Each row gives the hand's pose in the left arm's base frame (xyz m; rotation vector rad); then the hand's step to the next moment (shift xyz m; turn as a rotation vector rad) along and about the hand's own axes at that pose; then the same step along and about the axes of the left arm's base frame.
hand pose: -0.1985 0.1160 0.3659 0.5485 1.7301 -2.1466
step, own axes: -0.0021 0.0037 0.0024 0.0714 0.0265 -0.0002
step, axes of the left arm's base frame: 0.0034 -0.0031 -0.0017 -0.0495 -0.0063 -0.0576
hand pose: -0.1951 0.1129 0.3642 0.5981 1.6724 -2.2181
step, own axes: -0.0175 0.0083 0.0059 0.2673 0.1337 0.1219
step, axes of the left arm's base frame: 0.0183 -0.0082 0.0031 -0.1869 -0.1512 -0.2154
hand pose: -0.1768 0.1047 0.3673 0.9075 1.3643 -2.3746
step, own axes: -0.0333 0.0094 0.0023 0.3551 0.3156 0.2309
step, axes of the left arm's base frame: 0.0295 -0.0097 0.0153 -0.2060 -0.3319 -0.3556
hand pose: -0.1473 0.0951 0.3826 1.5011 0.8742 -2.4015
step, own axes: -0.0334 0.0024 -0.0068 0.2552 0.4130 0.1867
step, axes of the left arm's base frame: 0.0221 -0.0032 0.0258 -0.0820 -0.4014 -0.3205
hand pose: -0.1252 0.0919 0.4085 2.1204 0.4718 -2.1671
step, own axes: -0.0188 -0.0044 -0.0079 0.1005 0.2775 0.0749
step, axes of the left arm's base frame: 0.0073 0.0033 0.0193 -0.0033 -0.2675 -0.1453
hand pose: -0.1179 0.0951 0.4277 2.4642 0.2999 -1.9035
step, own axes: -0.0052 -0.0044 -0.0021 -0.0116 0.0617 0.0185
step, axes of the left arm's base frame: 0.0001 0.0038 0.0060 -0.0107 -0.0646 -0.0002
